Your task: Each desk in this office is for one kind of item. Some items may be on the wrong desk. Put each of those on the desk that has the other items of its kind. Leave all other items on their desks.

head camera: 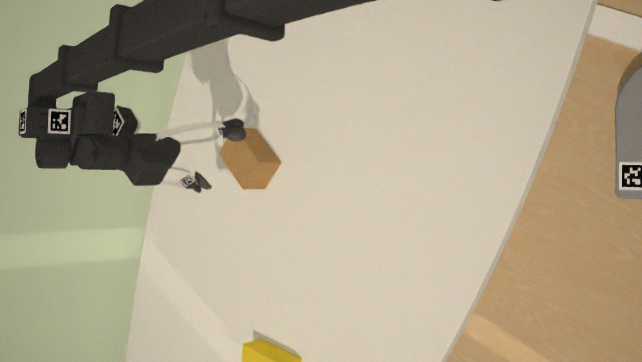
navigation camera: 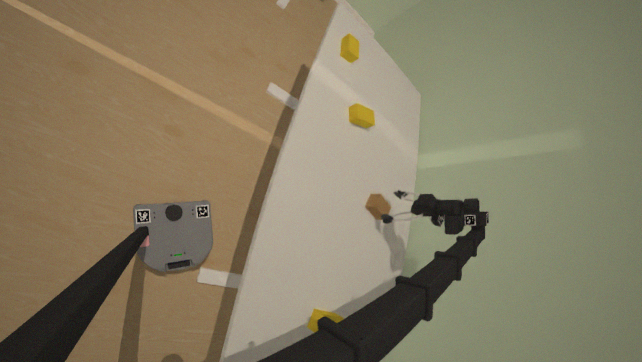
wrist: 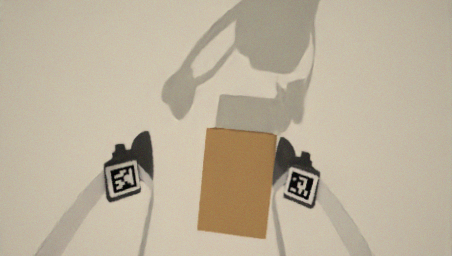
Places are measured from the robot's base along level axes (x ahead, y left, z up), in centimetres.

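Where they show: gripper, fingertip midpoint: [head camera: 225, 157] [navigation camera: 388, 206]; robot's base, origin of the base link: [navigation camera: 173, 211].
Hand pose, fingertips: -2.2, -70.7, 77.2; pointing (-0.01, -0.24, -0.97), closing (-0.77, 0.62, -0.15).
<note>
Things, the pixels of their top centre, and the offset from my fingertips, as dx, dy, dz. "spot": a spot on its surface instead. Level surfaces: height alone.
- orange-brown block, middle of its top: [head camera: 237, 157] [navigation camera: 383, 206] +0.1, +3.3, -0.1
- white desk, its level: dz -5.1
- far end, surface spot: [navigation camera: 350, 48] spot: +64.1, +12.7, -0.6
- nearer, middle of its top: [navigation camera: 366, 114] +36.0, +8.1, -0.6
- yellow block, surface spot: [head camera: 270, 352] spot: +32.9, +8.8, -2.3
- wooden floor, its level: dz -77.2
An orange-brown block [head camera: 246, 167] [navigation camera: 377, 204] [wrist: 237, 182] stands on a white desk [head camera: 400, 175] [navigation camera: 300, 200] [wrist: 390, 75]. My gripper [head camera: 217, 156] [navigation camera: 394, 206] [wrist: 214, 152] is open and empty above the desk. In the wrist view the block shows between the two fingers, close to the right finger, with a wider gap to the left one. In the navigation view, yellow blocks lie on the same desk: one near the far end [navigation camera: 350, 48], one nearer [navigation camera: 361, 116], and one partly hidden behind the arm [navigation camera: 318, 319]. Part of a yellow block [head camera: 270, 352] shows in the head view.
My telescoping arm [head camera: 170, 40] [navigation camera: 390, 320] reaches over the desk. The grey robot base [navigation camera: 185, 237] stands on the wooden floor [navigation camera: 100, 150] beside the desk's long edge. A pale green wall [head camera: 60, 300] [navigation camera: 525, 100] is behind the desk. White desk feet [navigation camera: 217, 278] stick out over the floor.
</note>
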